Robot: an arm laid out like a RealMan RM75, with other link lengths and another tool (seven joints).
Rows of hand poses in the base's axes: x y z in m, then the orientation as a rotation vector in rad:
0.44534 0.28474 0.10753 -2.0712 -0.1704 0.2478
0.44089 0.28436 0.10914 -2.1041 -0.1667 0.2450
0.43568 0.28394 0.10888 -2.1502 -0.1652 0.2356
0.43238 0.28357 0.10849 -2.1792 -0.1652 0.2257
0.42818 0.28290 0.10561 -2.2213 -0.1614 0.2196
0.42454 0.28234 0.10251 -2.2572 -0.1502 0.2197
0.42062 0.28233 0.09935 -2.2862 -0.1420 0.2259
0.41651 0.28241 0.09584 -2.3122 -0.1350 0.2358
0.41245 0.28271 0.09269 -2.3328 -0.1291 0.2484
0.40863 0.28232 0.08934 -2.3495 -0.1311 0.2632
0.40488 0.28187 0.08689 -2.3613 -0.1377 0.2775
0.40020 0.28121 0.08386 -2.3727 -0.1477 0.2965
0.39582 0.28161 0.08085 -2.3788 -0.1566 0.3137
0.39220 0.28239 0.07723 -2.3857 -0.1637 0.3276
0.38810 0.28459 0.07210 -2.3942 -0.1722 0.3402
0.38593 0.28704 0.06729 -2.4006 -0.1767 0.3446
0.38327 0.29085 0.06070 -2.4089 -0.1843 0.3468
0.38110 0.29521 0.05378 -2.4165 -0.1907 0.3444
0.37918 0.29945 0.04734 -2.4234 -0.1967 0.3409
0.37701 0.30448 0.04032 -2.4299 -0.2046 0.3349
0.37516 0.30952 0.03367 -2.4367 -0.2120 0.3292
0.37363 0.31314 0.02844 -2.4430 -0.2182 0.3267
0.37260 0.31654 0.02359 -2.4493 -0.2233 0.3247
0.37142 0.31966 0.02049 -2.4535 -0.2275 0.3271
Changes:
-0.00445 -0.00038 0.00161 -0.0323 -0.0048 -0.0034
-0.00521 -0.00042 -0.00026 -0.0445 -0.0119 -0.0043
-0.00330 -0.00037 -0.00039 -0.0275 -0.0106 -0.0035
-0.00420 -0.00067 -0.00288 -0.0411 -0.0080 -0.0045
-0.00364 -0.00056 -0.00310 -0.0359 -0.0002 -0.0076
-0.00392 -0.00001 -0.00316 -0.0297 0.0039 -0.0033
-0.00411 0.00008 -0.00351 -0.0271 0.0064 -0.0012
-0.00406 0.00030 -0.00315 -0.0220 0.0085 0.0003
-0.00382 -0.00039 -0.00335 -0.0182 0.0080 0.0066
-0.00375 -0.00045 -0.00245 -0.0131 0.0068 0.0095
-0.00468 -0.00066 -0.00303 -0.0132 0.0092 0.0133
-0.00438 0.00040 -0.00301 -0.0079 0.0089 0.0117
-0.00362 0.00078 -0.00362 -0.0084 0.0069 0.0095
-0.00410 0.00220 -0.00513 -0.0098 0.0053 0.0102
-0.00217 0.00245 -0.00481 -0.0067 0.0009 0.0048
-0.00266 0.00381 -0.00659 -0.0081 -0.0018 0.0065
-0.00217 0.00436 -0.00692 -0.0068 -0.0046 0.0043
-0.00192 0.00424 -0.00644 -0.0060 -0.0051 0.0037
-0.00217 0.00503 -0.00702 -0.0051 -0.0073 0.0043
-0.00185 0.00504 -0.00665 -0.0055 -0.0070 0.0041
-0.00153 0.00362 -0.00523 -0.0056 -0.0044 0.0040
-0.00103 0.00340 -0.00485 -0.0057 -0.0037 0.0034
-0.00118 0.00312 -0.00310 -0.0044 -0.0001 0.0038

